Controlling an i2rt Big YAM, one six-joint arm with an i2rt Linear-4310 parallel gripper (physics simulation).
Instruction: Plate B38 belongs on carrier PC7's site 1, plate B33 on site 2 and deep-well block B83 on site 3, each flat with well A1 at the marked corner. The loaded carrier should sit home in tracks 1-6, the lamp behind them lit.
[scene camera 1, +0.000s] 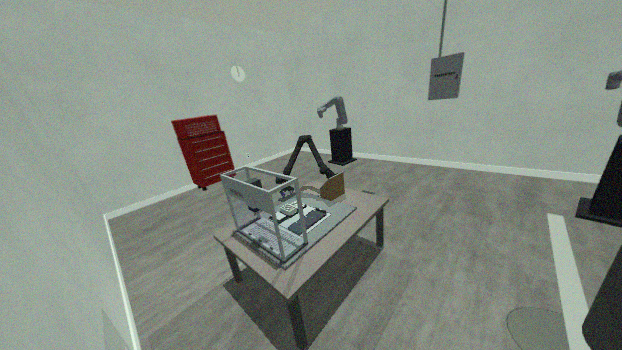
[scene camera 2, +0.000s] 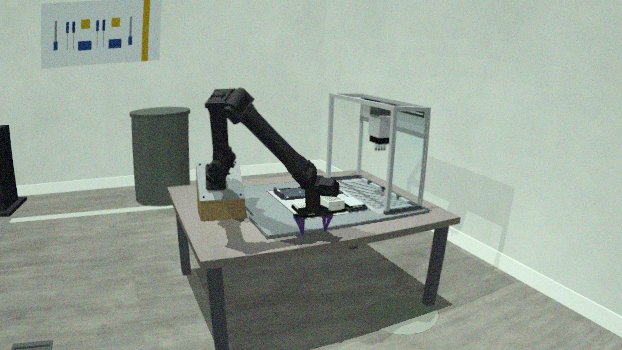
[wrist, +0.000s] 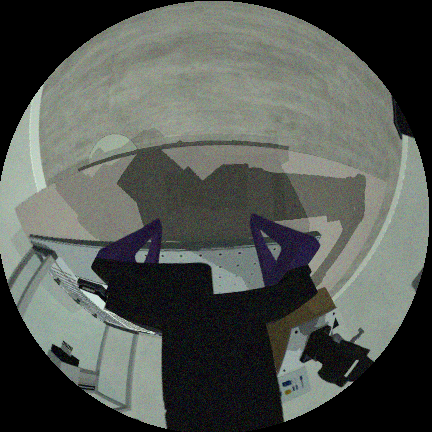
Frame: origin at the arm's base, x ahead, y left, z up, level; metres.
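Where they show: gripper, fingertip midpoint: (scene camera 1: 287, 196) (scene camera 2: 313, 233) (wrist: 205, 220); arm's base at its link origin: (scene camera 1: 332, 178) (scene camera 2: 215, 177) (wrist: 314, 343).
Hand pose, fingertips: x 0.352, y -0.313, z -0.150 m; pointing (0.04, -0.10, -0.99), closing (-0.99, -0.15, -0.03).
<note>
Each offset is from my fingertips to the centre of the thing. Level surfaces: height alone.
My gripper (scene camera 1: 287, 193) (scene camera 2: 314, 232) (wrist: 205, 220) is open and empty, its purple fingers wide apart and pointing down near the board's front edge in scene camera 2. A pale block-like plate (scene camera 1: 288, 208) (scene camera 2: 333, 202) stands behind the gripper on a dark carrier; a low white plate {dx +0.259, dy +0.277, dz +0.015 m} (scene camera 2: 352, 201) lies to its right. Another dark carrier {dx +0.120, dy +0.502, dz +0.011 m} (scene camera 1: 307, 221) (scene camera 2: 289, 192) lies farther back in scene camera 2. The gripper partly hides the labware. The slotted track deck (scene camera 1: 270, 237) (scene camera 2: 372, 192) is under the frame. Labels, A1 corners, track numbers and a lamp cannot be made out.
A metal frame (scene camera 1: 301, 210) (scene camera 2: 393, 160) (wrist: 132, 370) encloses the deck, with a pipetting head {dx +0.469, dy +0.445, dz +0.344 m} (scene camera 2: 379, 127) (wrist: 65, 355) hanging inside. The grey perforated board {dz -0.004 m} (scene camera 1: 340, 215) (scene camera 2: 272, 227) (wrist: 225, 257) lies on the table. The arm's base stands on a wooden block (scene camera 1: 332, 186) (scene camera 2: 220, 209) (wrist: 320, 302).
</note>
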